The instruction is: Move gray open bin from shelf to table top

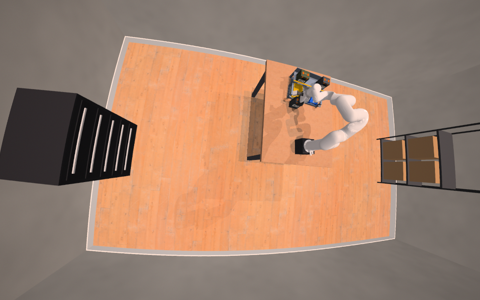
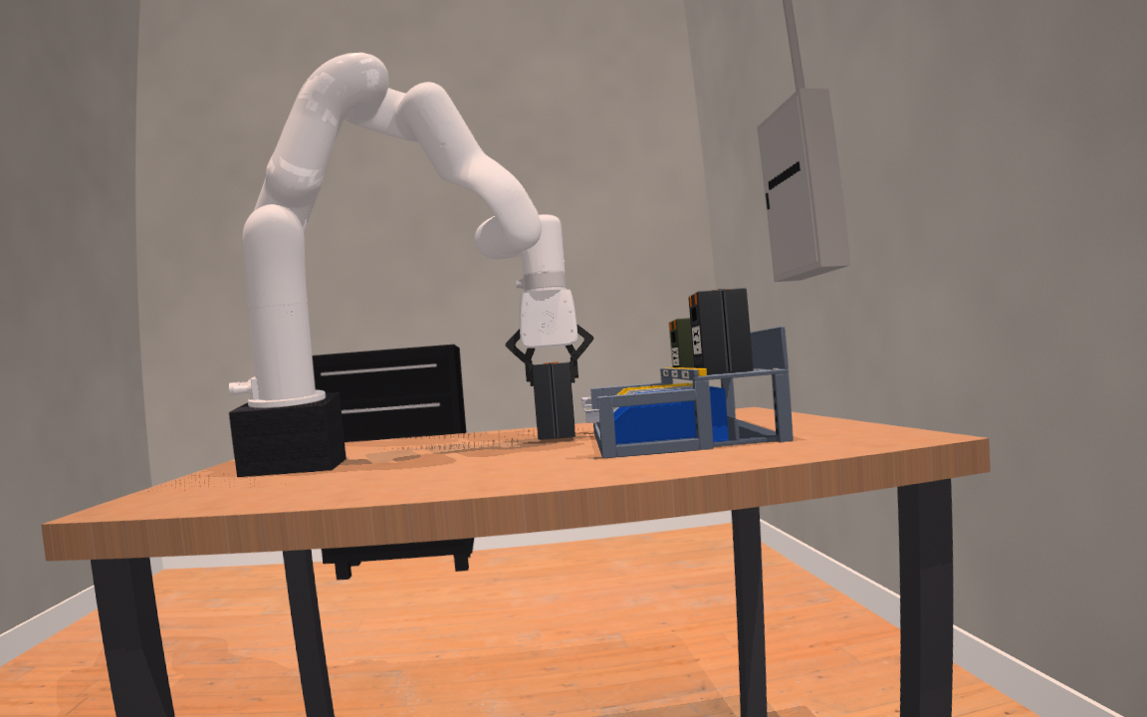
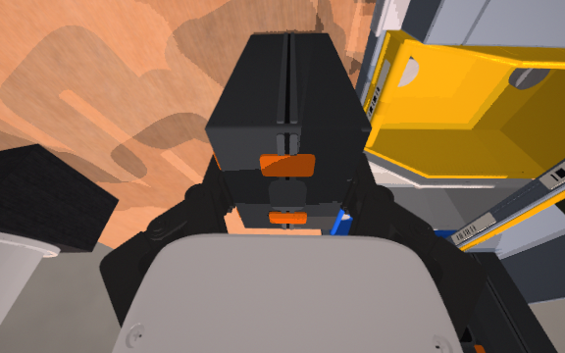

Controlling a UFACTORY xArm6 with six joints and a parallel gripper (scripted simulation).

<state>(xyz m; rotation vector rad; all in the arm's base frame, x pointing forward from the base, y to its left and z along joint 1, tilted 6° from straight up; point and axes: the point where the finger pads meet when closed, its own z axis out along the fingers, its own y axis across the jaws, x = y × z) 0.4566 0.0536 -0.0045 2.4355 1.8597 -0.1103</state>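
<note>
The gray open bin lies 15 cm to the right of my hand, 13 cm ahead of it and 7 cm below it. Also, from my hand: yellow bin (16 cm ahead, 7 cm below, 4 cm to the right); then green case (25 cm ahead, 7 cm to the right, 3 cm above); then black box (4 cm below).
</note>
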